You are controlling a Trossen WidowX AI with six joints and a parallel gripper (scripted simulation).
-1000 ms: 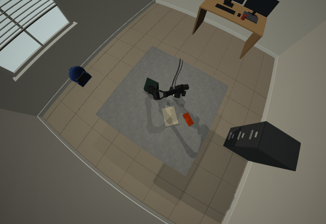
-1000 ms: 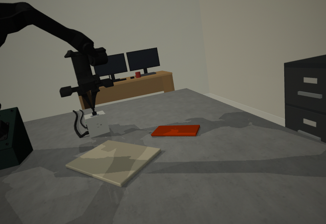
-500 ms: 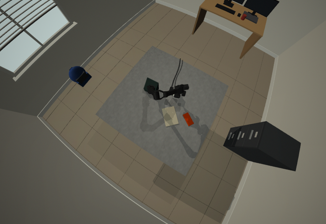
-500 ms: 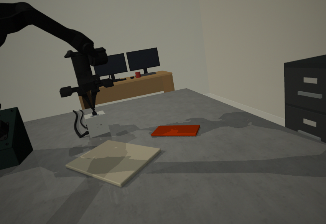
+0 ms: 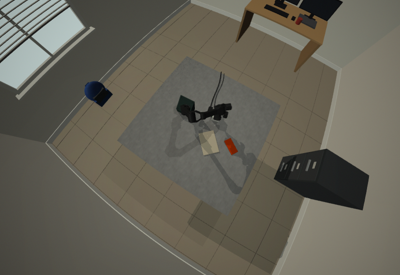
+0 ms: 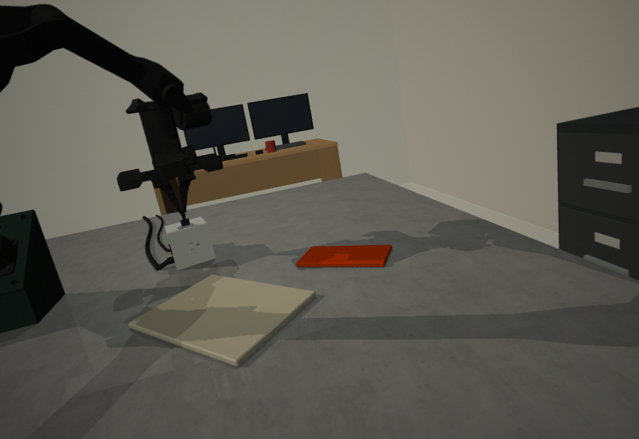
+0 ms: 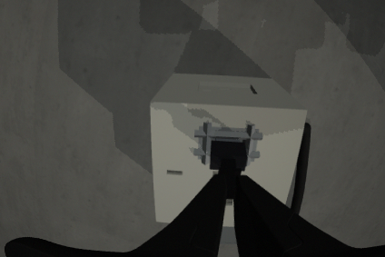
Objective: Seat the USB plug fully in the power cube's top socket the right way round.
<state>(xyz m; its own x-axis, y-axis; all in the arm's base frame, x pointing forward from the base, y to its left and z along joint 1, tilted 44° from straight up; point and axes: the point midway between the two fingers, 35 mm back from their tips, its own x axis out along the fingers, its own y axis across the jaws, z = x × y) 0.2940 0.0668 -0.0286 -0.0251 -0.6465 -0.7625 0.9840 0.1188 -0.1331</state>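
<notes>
My gripper tip is now 2 cm above the USB plug. From my gripper tip the other things lie so: red flat slab (26 cm ahead, 19 cm to the right, 10 cm below); socket (3 cm below); beige flat board (26 cm to the right, 10 cm below, 5 cm ahead).
</notes>
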